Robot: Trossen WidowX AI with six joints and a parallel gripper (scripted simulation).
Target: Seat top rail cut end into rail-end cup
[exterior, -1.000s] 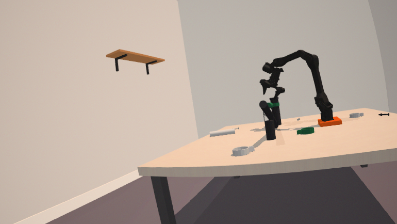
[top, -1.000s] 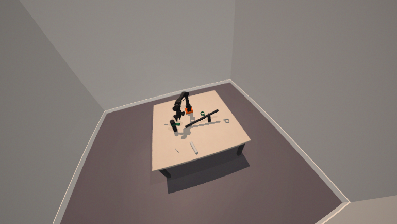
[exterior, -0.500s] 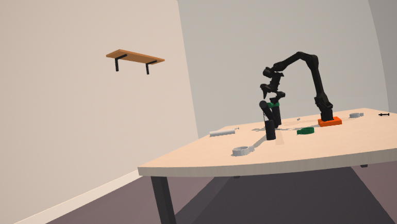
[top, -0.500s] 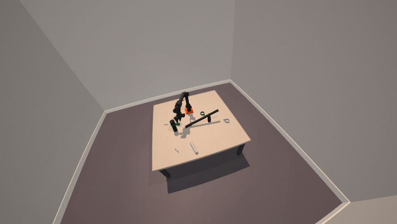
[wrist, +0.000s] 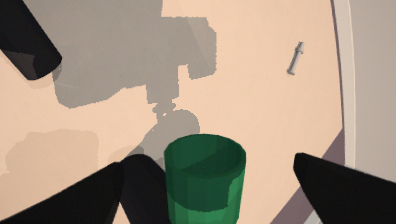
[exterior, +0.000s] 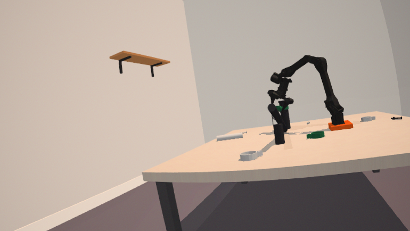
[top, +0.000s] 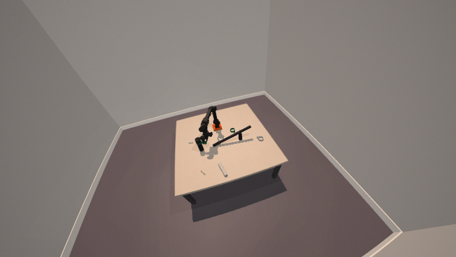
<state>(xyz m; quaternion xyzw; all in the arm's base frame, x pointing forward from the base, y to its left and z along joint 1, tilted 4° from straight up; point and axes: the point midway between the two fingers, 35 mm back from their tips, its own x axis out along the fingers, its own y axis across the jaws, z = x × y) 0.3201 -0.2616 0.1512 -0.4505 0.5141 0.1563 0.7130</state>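
The cup lies 20 mm to the right of my gripper tip, 20 mm behind it and 10 mm below it. Also, from my gripper tip: green ring (430 mm to the left, 160 mm behind, 150 mm below); short post (450 mm to the left, 50 mm below, 30 mm ahead); white tube (340 mm ahead, 140 mm below, 60 mm to the left).
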